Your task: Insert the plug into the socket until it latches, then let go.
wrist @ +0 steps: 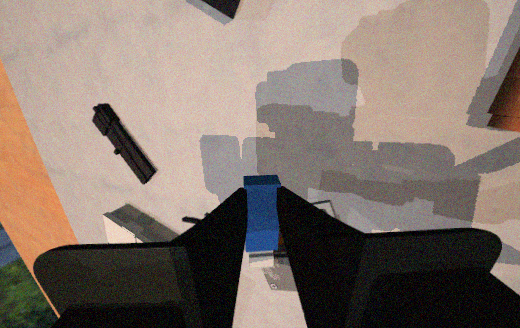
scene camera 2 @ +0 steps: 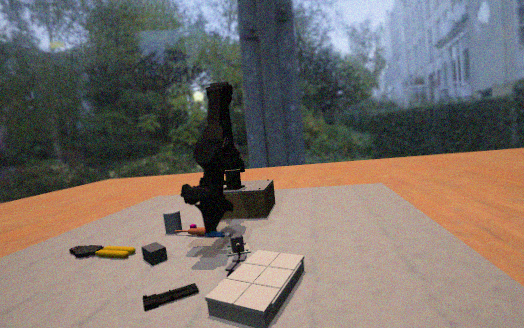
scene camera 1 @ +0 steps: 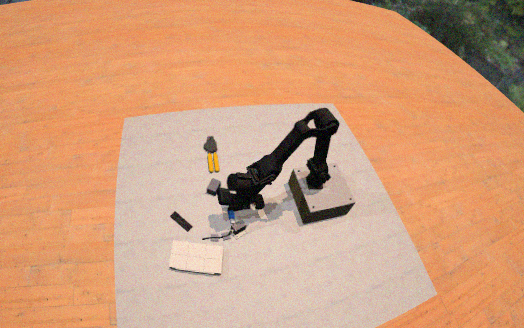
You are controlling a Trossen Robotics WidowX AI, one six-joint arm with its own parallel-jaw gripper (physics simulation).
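Frame: origin at the arm's base, x ahead, y left, z up, level; metres.
Where they show: gripper, between the fingertips: [wrist: 261, 194] [scene camera 2: 209, 233] [scene camera 1: 230, 210]; arm's base, origin of its link: [scene camera 2: 234, 187] [scene camera 1: 314, 182].
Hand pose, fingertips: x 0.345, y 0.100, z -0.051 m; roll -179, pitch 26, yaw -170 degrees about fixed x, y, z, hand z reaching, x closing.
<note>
Things, the pixels of their top centre, and the offset from my fingertips. "spot": a spot on its surface instead.
- blue plug, centre of its top: [wrist: 253, 238] [scene camera 2: 217, 230] [scene camera 1: 231, 214] dx -0.003, dy +0.024, dz +0.009 m
- socket, centre of its top: [wrist: 288, 275] [scene camera 2: 236, 234] [scene camera 1: 238, 225] dx -0.027, dy +0.062, dz -0.008 m
- socket's grey plate, a spot on its surface: [wrist: 280, 279] spot: dx -0.022, dy +0.070, dz -0.009 m
- tiled box, centre of its top: [wrist: 154, 278] [scene camera 2: 260, 273] [scene camera 1: 196, 256] dx +0.132, dy +0.192, dz -0.018 m
- black rail, centre of its top: [wrist: 115, 147] [scene camera 2: 170, 290] [scene camera 1: 181, 220] dx +0.197, dy +0.032, dz -0.038 m
- dark block, centre of its top: [scene camera 2: 153, 246] [scene camera 1: 213, 184] dx +0.067, dy -0.132, dz -0.018 m
- yellow-handled pliers, a spot on its surface: [scene camera 2: 115, 251] [scene camera 1: 210, 164] spot: dx +0.087, dy -0.255, dz -0.034 m
- orange screwdriver, centre of its top: [scene camera 2: 193, 226] dx -0.105, dy -0.130, dz -0.021 m
- grey cylinder, centre of its top: [scene camera 2: 171, 211] dx -0.129, dy -0.234, dz +0.017 m
My gripper [scene camera 1: 230, 211] [scene camera 2: 214, 232] [wrist: 261, 194] is shut on the blue plug [scene camera 1: 231, 216] [scene camera 2: 217, 234] [wrist: 262, 212]. The plug's pale metal nose shows beyond the blue body in the wrist view. The socket [scene camera 1: 239, 228] [scene camera 2: 237, 244] is a small dark block on a pale plate, standing on the mat, with a short dark cable. The plug is above and beside it, apart from it in scene camera 2. In the wrist view, part of the socket's grey plate [wrist: 280, 279] shows between the fingers; the right finger and plug hide much of the socket, including its opening.
A tiled box [scene camera 1: 196, 256] [scene camera 2: 260, 279] [wrist: 119, 231] lies near the socket's cable. A black rail [scene camera 1: 181, 221] [scene camera 2: 171, 296] [wrist: 127, 145], a dark block [scene camera 1: 214, 186] [scene camera 2: 154, 253], yellow-handled pliers [scene camera 1: 213, 162] [scene camera 2: 115, 251], an orange screwdriver [scene camera 2: 195, 231] and a grey cylinder [scene camera 2: 172, 222] are around.
</note>
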